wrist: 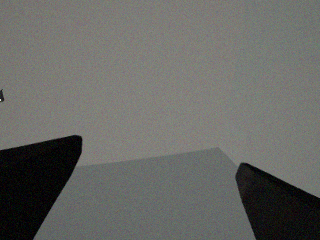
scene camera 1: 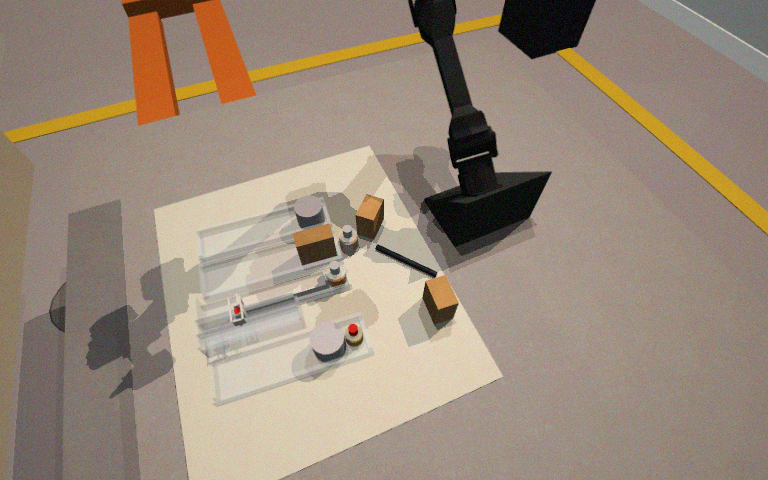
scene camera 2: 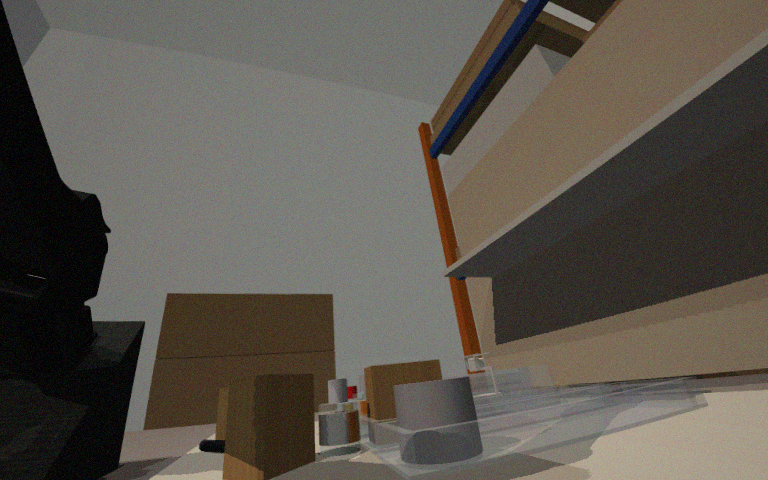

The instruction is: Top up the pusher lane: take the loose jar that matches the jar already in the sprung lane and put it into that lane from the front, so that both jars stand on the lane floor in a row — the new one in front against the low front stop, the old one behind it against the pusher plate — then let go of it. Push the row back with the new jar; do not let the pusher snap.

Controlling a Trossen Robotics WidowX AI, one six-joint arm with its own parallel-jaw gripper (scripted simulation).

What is the gripper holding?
Nothing.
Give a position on a grey-capped jar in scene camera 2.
339, 423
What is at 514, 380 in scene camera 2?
A clear pusher lane.
